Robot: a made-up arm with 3 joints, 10 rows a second.
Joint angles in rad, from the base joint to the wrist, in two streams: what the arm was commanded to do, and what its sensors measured. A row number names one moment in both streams.
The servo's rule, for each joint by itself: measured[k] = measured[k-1] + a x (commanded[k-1-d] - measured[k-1]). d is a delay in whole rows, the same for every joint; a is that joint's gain. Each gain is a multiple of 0.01, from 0.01 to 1. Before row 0 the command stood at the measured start. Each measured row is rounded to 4 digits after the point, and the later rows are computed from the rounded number. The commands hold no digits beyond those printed.
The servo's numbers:
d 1
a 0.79 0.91 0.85
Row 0, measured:
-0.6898, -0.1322, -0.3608
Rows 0 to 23, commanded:
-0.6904, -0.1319, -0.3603
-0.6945, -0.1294, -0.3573
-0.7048, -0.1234, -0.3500
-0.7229, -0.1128, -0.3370
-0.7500, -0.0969, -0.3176
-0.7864, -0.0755, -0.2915
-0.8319, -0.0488, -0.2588
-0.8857, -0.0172, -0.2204
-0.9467, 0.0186, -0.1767
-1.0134, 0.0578, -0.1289
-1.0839, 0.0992, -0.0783
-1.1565, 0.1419, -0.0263
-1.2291, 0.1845, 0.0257
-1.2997, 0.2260, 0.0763
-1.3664, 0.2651, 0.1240
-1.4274, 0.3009, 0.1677
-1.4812, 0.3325, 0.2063
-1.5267, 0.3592, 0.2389
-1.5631, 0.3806, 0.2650
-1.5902, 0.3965, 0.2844
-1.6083, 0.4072, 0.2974
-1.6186, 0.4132, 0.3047
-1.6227, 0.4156, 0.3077
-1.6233, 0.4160, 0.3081
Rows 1 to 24, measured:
-0.6898, -0.1322, -0.3608
-0.6903, -0.1319, -0.3604
-0.6936, -0.1296, -0.3578
-0.7024, -0.1240, -0.3512
-0.7186, -0.1138, -0.3391
-0.7434, -0.0984, -0.3208
-0.7774, -0.0776, -0.2959
-0.8205, -0.0514, -0.2644
-0.8720, -0.0203, -0.2270
-0.9310, 0.0151, -0.1842
-0.9961, 0.0540, -0.1372
-1.0655, 0.0951, -0.0871
-1.1374, 0.1377, -0.0354
-1.2098, 0.1803, 0.0165
-1.2808, 0.2219, 0.0673
-1.3484, 0.2612, 0.1155
-1.4108, 0.2973, 0.1599
-1.4664, 0.3293, 0.1993
-1.5140, 0.3565, 0.2330
-1.5528, 0.3784, 0.2602
-1.5823, 0.3949, 0.2808
-1.6028, 0.4061, 0.2949
-1.6153, 0.4126, 0.3032
-1.6211, 0.4153, 0.3070

